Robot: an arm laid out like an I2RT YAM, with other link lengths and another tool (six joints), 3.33 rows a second.
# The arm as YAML. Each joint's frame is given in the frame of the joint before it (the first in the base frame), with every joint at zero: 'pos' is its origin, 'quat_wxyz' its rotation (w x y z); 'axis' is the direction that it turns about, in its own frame. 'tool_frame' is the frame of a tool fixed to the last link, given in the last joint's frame.
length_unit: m
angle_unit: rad
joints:
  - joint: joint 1
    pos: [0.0, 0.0, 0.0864]
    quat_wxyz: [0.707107, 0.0, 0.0, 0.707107]
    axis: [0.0, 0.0, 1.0]
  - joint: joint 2
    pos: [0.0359, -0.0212, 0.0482]
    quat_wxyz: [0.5, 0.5, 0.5, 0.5]
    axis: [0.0, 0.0, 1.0]
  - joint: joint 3
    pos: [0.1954, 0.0, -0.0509]
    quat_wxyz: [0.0, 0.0, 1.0, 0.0]
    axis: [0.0, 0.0, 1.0]
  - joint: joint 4
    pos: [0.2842, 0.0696, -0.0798]
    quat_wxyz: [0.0, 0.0, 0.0, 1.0]
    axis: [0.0, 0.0, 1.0]
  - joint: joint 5
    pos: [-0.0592, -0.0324, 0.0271]
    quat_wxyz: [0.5, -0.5, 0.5, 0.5]
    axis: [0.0, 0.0, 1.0]
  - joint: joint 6
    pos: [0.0, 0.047, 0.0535]
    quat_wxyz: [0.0, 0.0, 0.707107, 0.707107]
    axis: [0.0, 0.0, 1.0]
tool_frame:
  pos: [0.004, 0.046, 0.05]
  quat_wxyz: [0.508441, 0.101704, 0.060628, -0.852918]
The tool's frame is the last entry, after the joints.
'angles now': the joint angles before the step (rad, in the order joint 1, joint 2, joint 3, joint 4, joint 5, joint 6). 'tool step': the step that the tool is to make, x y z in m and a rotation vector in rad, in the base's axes. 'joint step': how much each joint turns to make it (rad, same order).
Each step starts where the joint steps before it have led.
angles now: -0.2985 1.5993 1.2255 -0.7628 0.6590 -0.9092
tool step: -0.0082 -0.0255 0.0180 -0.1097 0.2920 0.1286
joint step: -0.0535 -0.0001 -0.0010 -0.0284 0.1072 -0.3252
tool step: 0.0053 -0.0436 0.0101 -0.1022 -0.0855 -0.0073
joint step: -0.1089 0.0002 0.0003 0.2327 0.0016 -0.1637
